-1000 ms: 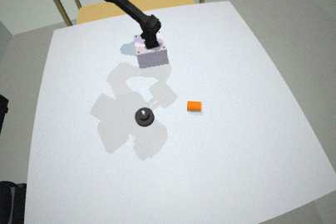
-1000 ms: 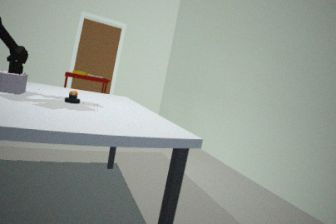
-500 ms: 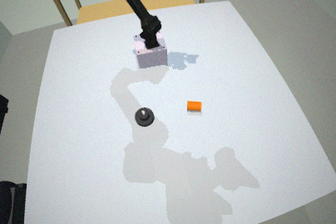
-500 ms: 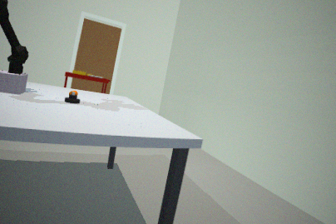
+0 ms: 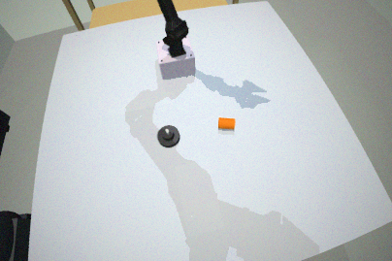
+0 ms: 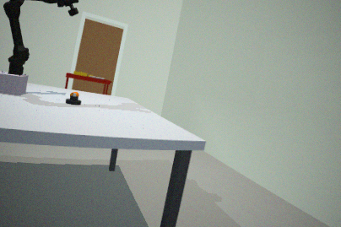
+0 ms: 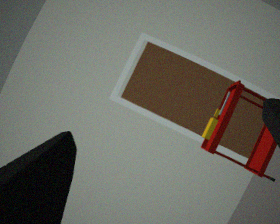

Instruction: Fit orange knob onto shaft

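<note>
My gripper tip is 10 cm short of the orange knob, 17 cm to the left of it and 65 cm above it. From my gripper tip the other things lie so: round dark pedestal 6 cm ahead, 40 cm to the right, 64 cm below.
</note>
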